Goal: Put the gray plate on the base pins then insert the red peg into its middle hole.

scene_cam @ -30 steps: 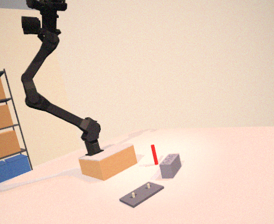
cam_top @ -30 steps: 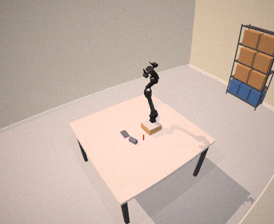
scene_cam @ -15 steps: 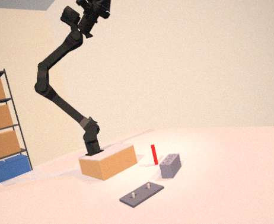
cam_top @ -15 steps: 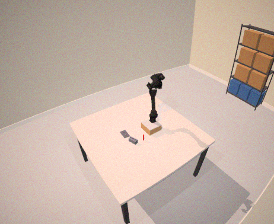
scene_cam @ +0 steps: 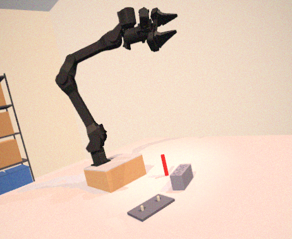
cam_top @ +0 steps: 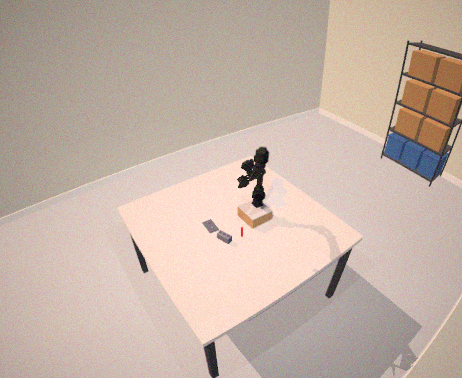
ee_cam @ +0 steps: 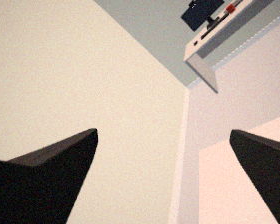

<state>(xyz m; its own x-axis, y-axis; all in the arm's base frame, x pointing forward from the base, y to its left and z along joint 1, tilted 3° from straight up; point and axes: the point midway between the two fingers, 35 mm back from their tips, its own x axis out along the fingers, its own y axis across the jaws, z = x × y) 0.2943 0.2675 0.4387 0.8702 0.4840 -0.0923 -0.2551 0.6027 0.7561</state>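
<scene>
My gripper tip is now 500 mm above the gray plate, 160 mm to the left of it and 30 mm short of it. Round my gripper tip: red peg: 500 mm below, 130 mm to the right, 80 mm behind; dark base: 530 mm below, 320 mm to the right, 50 mm ahead.
</scene>
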